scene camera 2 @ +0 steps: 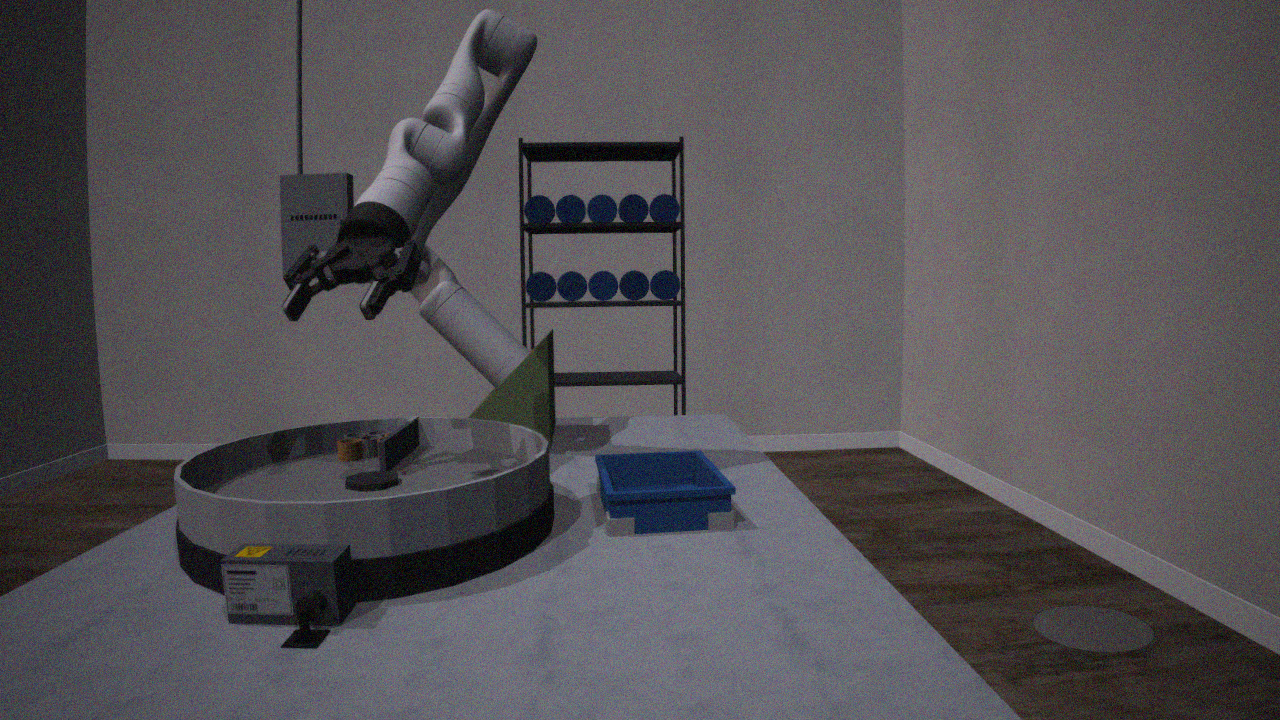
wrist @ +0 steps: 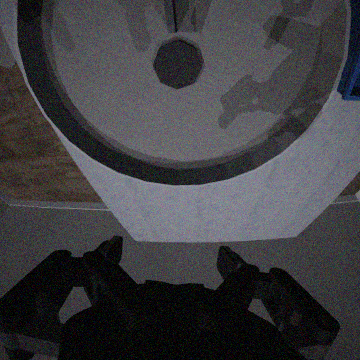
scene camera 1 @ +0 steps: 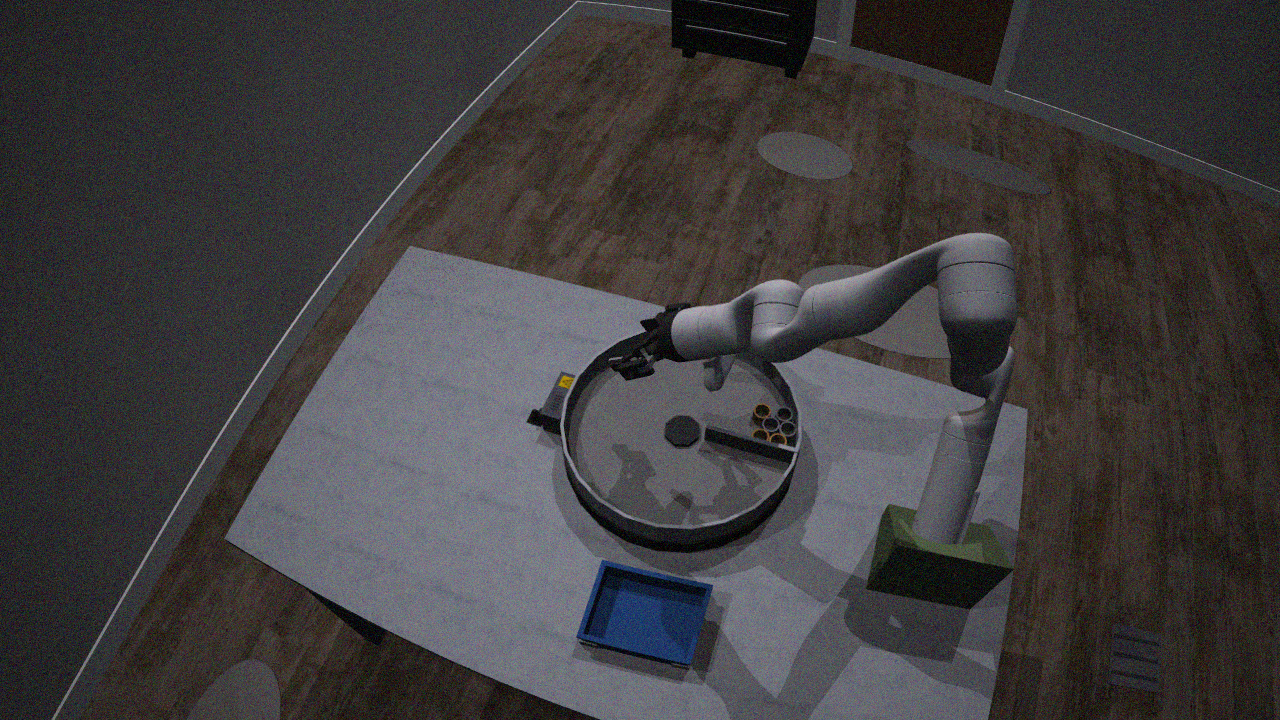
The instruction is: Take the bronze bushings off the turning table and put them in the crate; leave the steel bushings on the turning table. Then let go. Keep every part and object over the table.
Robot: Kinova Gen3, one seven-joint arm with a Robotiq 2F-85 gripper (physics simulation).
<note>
I see my gripper and a blue crate.
My gripper shows as well in the wrist view and in scene camera 1.
</note>
